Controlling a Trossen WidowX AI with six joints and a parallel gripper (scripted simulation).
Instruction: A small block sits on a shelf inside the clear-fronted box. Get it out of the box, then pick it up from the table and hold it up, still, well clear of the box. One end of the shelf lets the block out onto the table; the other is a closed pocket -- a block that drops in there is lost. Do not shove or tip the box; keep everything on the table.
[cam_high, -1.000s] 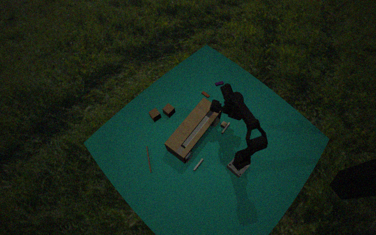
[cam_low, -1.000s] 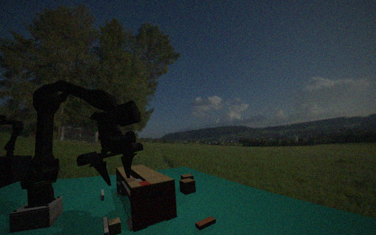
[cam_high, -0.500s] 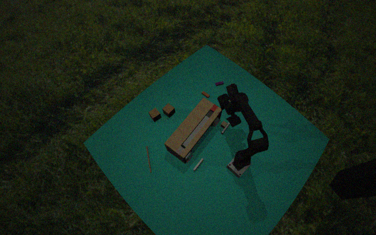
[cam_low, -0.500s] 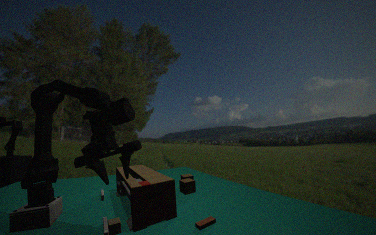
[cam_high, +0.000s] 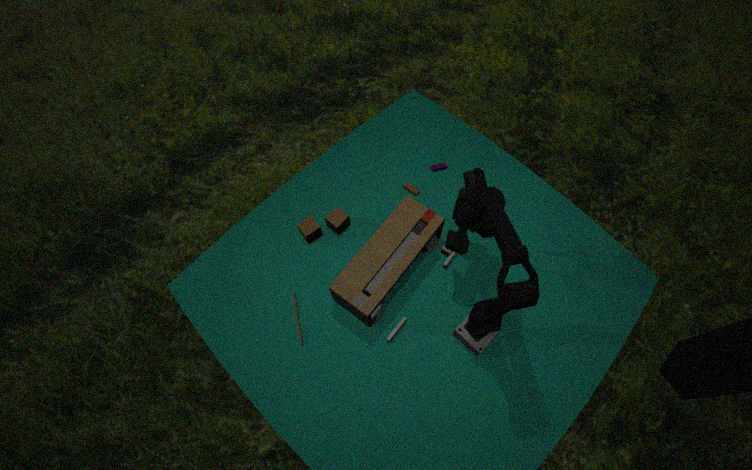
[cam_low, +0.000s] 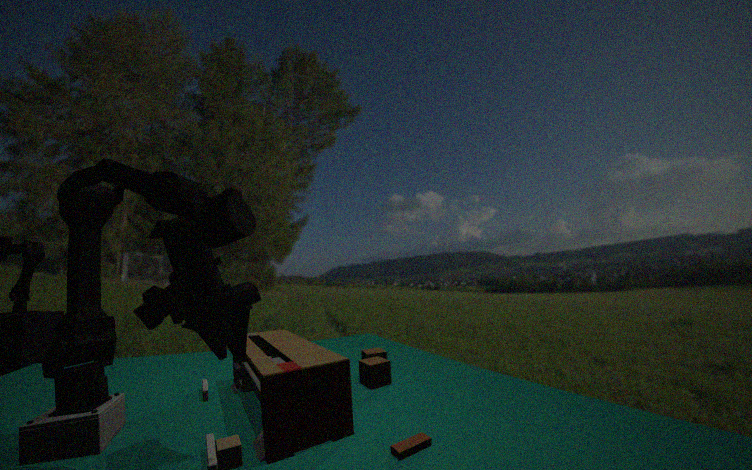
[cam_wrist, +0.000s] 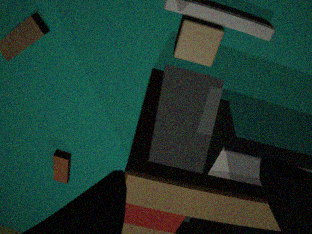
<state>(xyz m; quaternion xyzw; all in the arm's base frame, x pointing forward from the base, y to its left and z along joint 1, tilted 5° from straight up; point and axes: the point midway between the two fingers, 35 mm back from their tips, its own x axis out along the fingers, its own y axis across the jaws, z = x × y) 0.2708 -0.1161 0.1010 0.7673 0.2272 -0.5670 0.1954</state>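
My gripper tip is 130 mm above the tan block and 10 mm past it. Round my gripper tip: purple block: 260 mm ahead, 200 mm to the right, 150 mm below; then long brown box: 170 mm to the left, 90 mm below, 20 mm ahead; then thin rod: 520 mm to the left, 150 mm below, 100 mm ahead.
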